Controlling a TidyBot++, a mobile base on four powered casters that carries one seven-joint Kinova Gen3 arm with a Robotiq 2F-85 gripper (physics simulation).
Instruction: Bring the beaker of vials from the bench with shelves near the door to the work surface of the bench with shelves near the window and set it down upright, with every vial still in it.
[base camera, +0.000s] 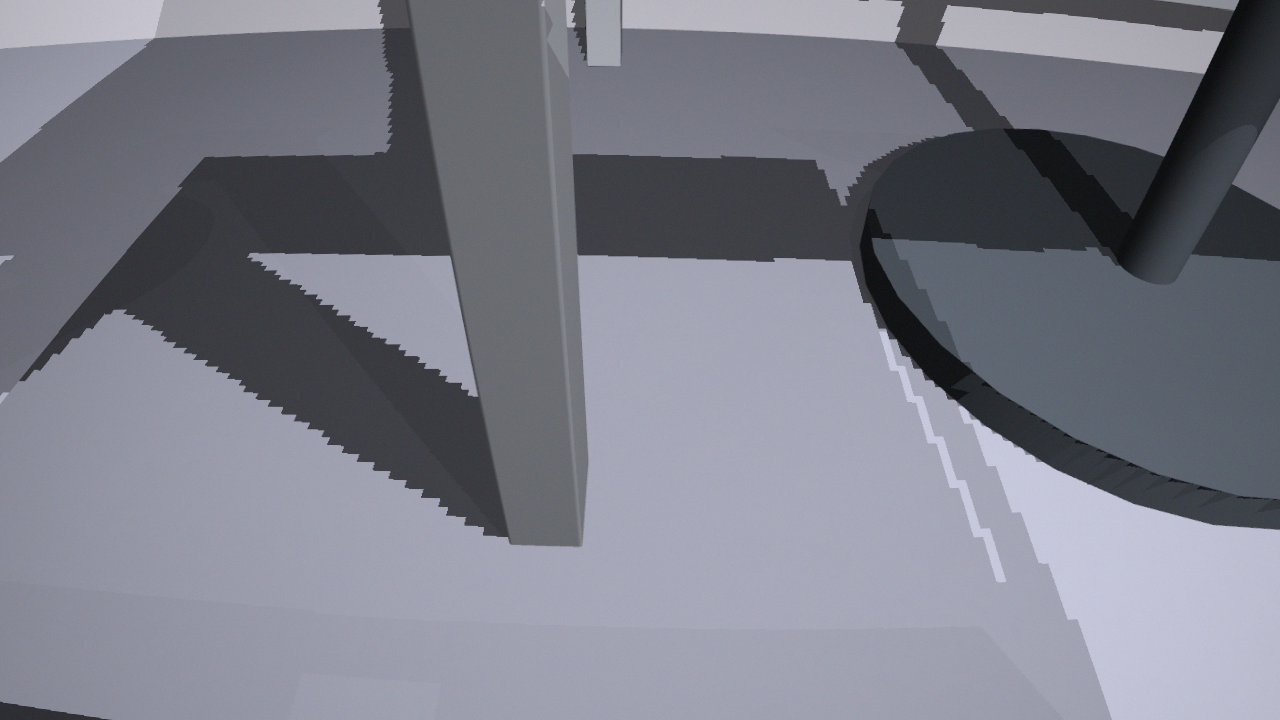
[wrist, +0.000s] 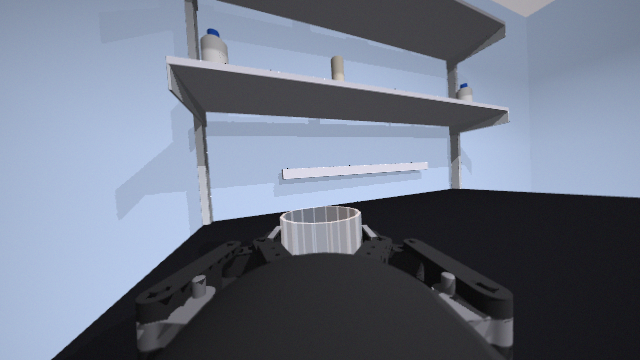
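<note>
The beaker (wrist: 321, 237) is a clear, ribbed glass cylinder in the lower middle of the wrist view, its rim upright. My gripper (wrist: 321, 235) is shut on it, with one finger at each side of the glass. The gripper body hides the beaker's lower part, and no vials can be made out inside. The black work surface (wrist: 500, 240) of a bench with shelves spreads behind and around the beaker. Whether the beaker's base touches the surface is hidden.
Two shelves (wrist: 325, 97) hang above the bench, bearing two blue-capped bottles (wrist: 214, 49) (wrist: 465, 93) and a beige container (wrist: 338, 68). A white rail (wrist: 355, 170) is on the wall. In the base camera view, a grey bench leg (base camera: 514, 295) stands ahead, with a round dark stool base (base camera: 1074, 358) at right.
</note>
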